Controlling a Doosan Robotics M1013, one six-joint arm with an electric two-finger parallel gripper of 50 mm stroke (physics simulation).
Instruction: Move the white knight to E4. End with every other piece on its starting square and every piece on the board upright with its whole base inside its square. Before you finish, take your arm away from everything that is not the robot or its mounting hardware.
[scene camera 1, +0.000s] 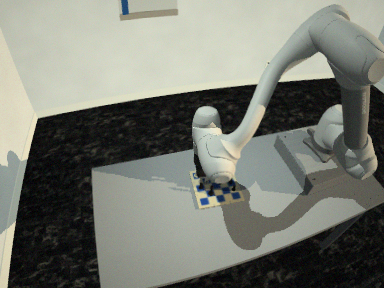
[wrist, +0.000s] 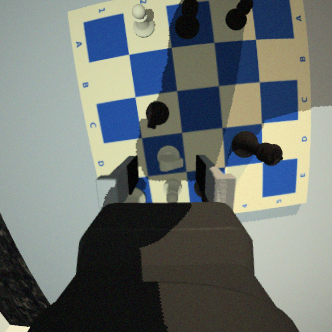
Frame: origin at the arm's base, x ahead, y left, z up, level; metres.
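Seen in the pictures: gripper, fingertip midpoint: (scene camera 1: 205, 178) (wrist: 166, 167); arm's base, link origin: (scene camera 1: 322, 146).
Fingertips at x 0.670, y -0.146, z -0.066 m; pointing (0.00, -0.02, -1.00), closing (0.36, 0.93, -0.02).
Offsets run from my fingertips to a thing's top centre. "spot": to the spot under its first point.
The white knight @[dx -0.005, dy +0.004, dz +0.020 m] (wrist: 169, 157) stands upright on blue square D2 of the chessboard @[dx -0.035, dy +0.046, dz -0.019 m] (wrist: 77, 60) (scene camera 1: 220, 204). My gripper (wrist: 166, 167) is open and empty, one fingertip to each side of the knight's lower edge in the wrist view; its height above the board is hard to tell. The E4 square @[spot: dx +0.062, dy +0.062, dz -0.019 m] (wrist: 245, 194) is cream and partly visible, with no piece showing on it. A white pawn @[dx +0.026, dy -0.005, dz +0.012 m] (wrist: 172, 190) on E2 shows between the fingers. In scene camera 1 the arm's wrist hides the fingertips and the knight.
A black knight @[dx -0.046, dy +0.008, dz +0.020 m] (wrist: 157, 114) stands on C2, a tall black piece @[dx +0.010, dy +0.075, dz +0.044 m] (wrist: 245, 144) on D4. A black piece @[dx +0.037, dy +0.025, dz +0.014 m] (wrist: 199, 191) on E3 and a white piece @[dx +0.023, dy -0.047, dz +0.033 m] (wrist: 136, 195) on E1 are partly hidden by fingers. A white pawn @[dx -0.122, dy +0.027, dz +0.012 m] (wrist: 143, 25) and two black pieces stand along row A.
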